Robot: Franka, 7 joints.
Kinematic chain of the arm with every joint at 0, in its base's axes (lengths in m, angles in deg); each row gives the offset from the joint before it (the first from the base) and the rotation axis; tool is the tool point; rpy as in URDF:
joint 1: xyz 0 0 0.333 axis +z
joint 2: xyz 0 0 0 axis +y
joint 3: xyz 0 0 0.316 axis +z
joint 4: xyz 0.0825 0 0 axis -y
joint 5: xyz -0.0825 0 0.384 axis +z
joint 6: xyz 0 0 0 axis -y
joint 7: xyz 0.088 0 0 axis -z
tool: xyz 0 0 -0.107 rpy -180 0 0
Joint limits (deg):
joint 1: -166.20..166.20
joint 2: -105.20..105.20
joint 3: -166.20..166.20
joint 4: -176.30..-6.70
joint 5: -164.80..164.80
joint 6: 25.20..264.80
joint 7: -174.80..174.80
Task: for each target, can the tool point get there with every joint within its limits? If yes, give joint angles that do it. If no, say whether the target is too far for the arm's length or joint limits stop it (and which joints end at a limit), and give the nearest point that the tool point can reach.
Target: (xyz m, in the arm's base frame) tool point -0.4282 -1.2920 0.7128
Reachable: no: too far | nearest point -0.2600 -0.7844 0.5636 | short by 0.555 m
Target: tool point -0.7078 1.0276 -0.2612
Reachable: no: too far | nearest point -0.4394 0.6379 -0.0358 | short by 0.524 m
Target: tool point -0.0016 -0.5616 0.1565
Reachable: yes | joints -123.09 34.83 33.10 -120.32 -94.45 136.14 -50.55
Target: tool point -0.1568 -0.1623 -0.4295
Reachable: no: joint limits stop it (at a limit: joint 2) | nearest point -0.1616 -0.1672 -0.3583 | short by 0.071 m
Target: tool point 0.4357 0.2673 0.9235
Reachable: yes | joints -138.39 -85.47 9.93 -72.04 -40.74 136.42 -30.60
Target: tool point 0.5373 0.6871 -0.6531
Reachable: no: too far | nearest point 0.3649 0.4666 -0.2617 | short by 0.481 m
